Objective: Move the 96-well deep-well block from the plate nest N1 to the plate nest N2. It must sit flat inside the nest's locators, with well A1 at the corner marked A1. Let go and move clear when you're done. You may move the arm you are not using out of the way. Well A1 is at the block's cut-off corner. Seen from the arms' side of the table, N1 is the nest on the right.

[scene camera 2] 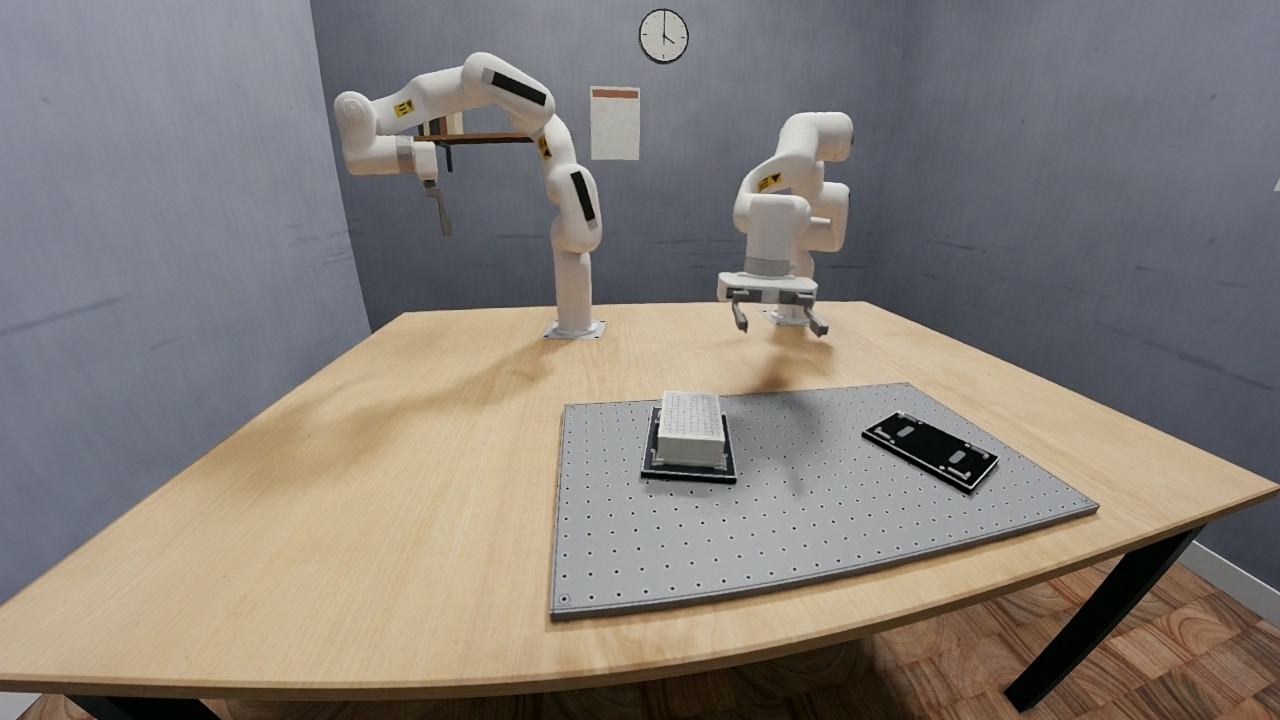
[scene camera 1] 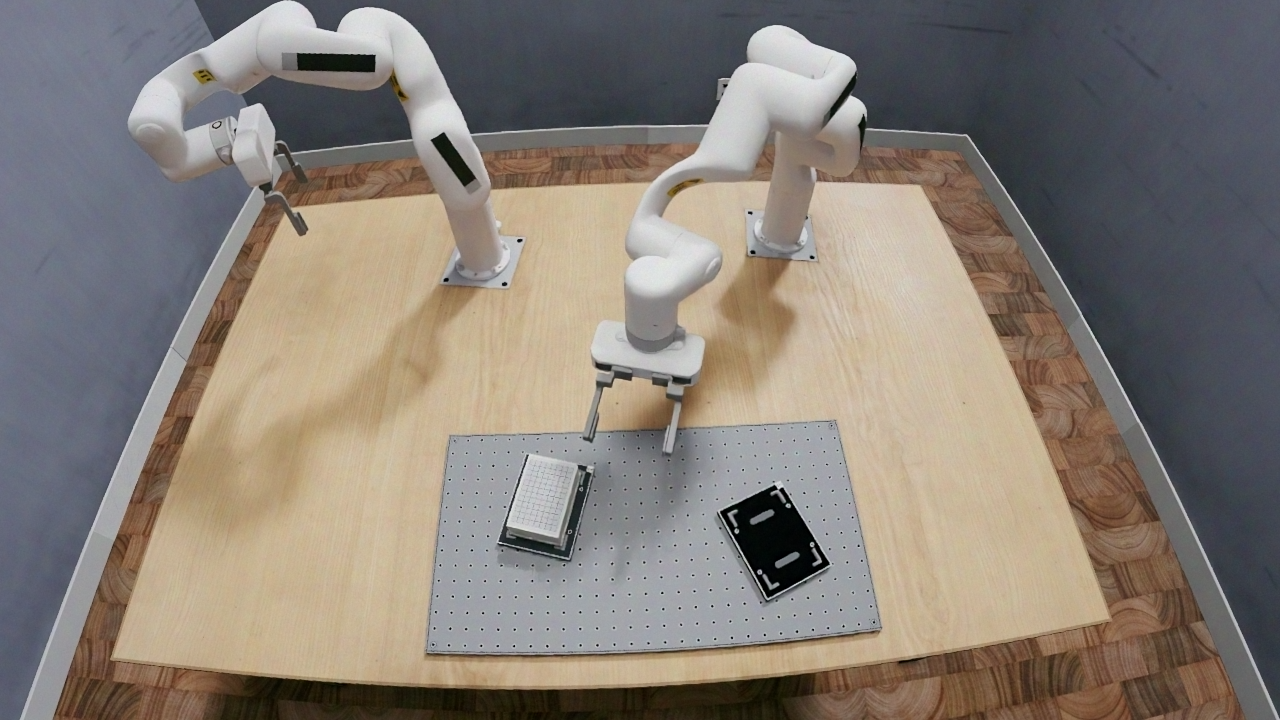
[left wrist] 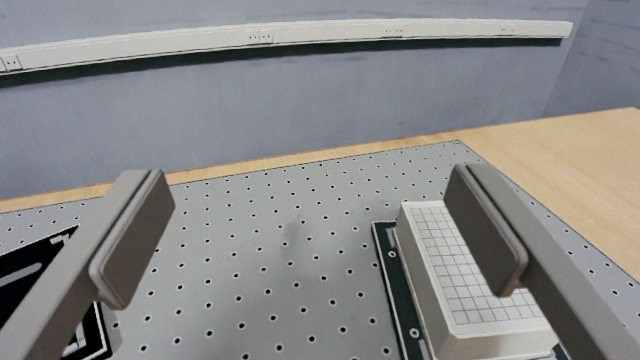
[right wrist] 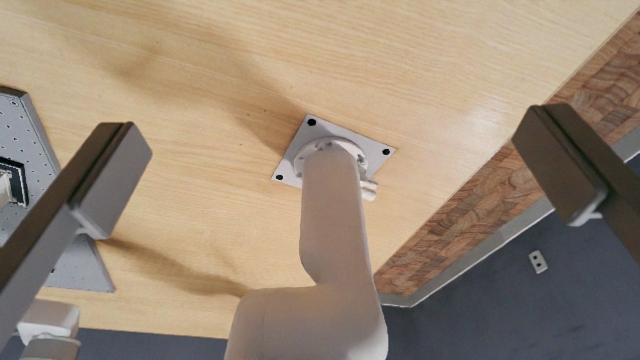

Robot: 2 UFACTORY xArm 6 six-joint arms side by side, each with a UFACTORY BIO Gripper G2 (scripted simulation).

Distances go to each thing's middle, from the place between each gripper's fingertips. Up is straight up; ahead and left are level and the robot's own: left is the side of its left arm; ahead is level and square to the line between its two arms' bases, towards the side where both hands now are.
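With the white deep-well block (scene camera 1: 543,503) as the reference, my left hand is 140 mm to the left of it, 30 mm short of it and 130 mm above it. Counted from that left hand, the nest N1 (scene camera 2: 652,443) is 30 mm ahead, 140 mm to the right and 160 mm below, while the black nest N2 (scene camera 1: 762,544) is 210 mm to the left, 140 mm ahead and 160 mm below. Going by its middle, the nest N1 is nearer to my left hand than to my right hand.
My right hand is 420 mm to the right of the white deep-well block and 510 mm short of it, and 250 mm above it. From this right hand I find the black nest N2 770 mm to the left, 620 mm ahead and 280 mm below; the nest N1 is 420 mm to the left, 510 mm ahead and 280 mm below.
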